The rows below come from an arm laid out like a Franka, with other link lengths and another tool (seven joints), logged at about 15 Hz.
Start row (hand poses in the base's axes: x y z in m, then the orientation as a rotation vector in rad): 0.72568 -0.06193 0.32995 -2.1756 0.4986 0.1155
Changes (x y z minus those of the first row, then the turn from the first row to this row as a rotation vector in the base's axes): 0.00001 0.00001 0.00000 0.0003 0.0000 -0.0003; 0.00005 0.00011 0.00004 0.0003 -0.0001 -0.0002; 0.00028 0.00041 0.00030 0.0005 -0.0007 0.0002; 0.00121 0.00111 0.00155 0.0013 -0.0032 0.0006; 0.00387 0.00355 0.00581 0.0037 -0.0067 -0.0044; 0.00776 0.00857 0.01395 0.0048 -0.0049 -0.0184; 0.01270 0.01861 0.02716 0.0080 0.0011 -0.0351; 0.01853 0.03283 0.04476 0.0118 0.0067 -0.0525
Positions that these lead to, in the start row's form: 0.72569 -0.06192 0.32995 -2.1752 0.4989 0.1154; 0.72573 -0.06182 0.32999 -2.1752 0.4987 0.1153; 0.72596 -0.06152 0.33025 -2.1751 0.4979 0.1150; 0.72689 -0.06082 0.33150 -2.1744 0.4959 0.1126; 0.72955 -0.05838 0.33576 -2.1705 0.4990 0.1066; 0.73344 -0.05336 0.34390 -2.1656 0.5149 0.1012; 0.73838 -0.04332 0.35711 -2.1580 0.5358 0.0994; 0.74421 -0.02910 0.37471 -2.1495 0.5571 0.0969
